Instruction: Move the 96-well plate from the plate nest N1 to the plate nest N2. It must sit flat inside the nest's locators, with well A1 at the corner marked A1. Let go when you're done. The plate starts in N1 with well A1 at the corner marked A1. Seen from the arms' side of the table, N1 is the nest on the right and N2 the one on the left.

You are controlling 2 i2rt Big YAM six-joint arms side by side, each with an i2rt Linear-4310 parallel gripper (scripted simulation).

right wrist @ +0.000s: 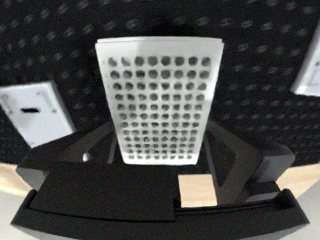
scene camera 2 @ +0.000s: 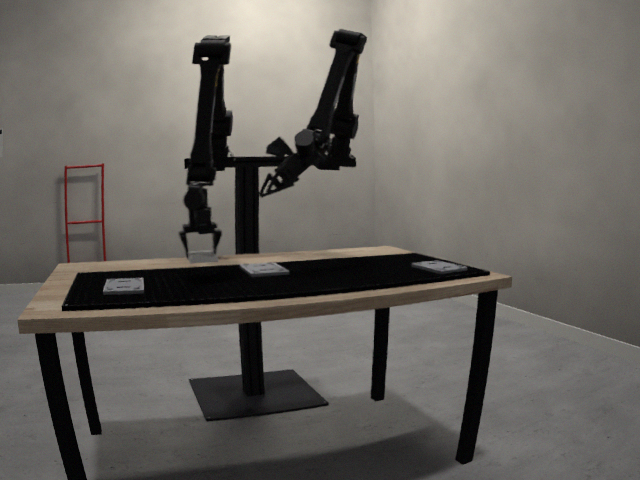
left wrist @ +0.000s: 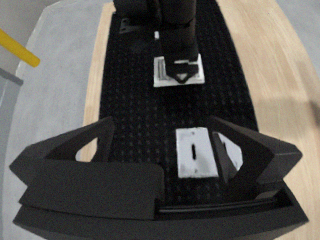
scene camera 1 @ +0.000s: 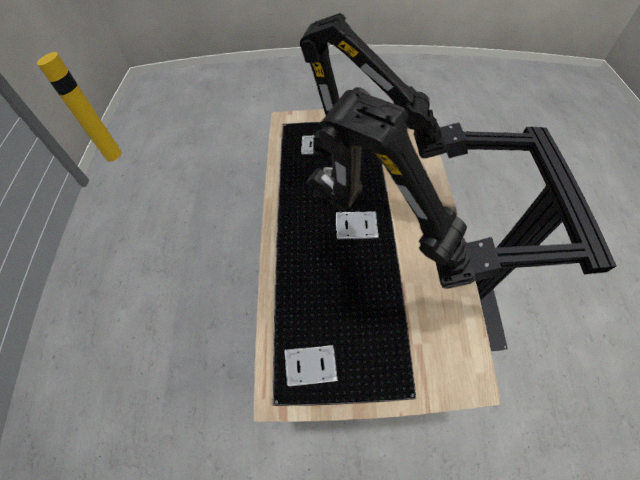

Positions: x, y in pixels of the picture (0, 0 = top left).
Labels:
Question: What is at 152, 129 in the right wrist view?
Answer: A white 96-well plate.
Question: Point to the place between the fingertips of the right gripper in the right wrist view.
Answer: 160, 121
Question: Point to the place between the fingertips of the left gripper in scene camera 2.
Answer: At 264, 194

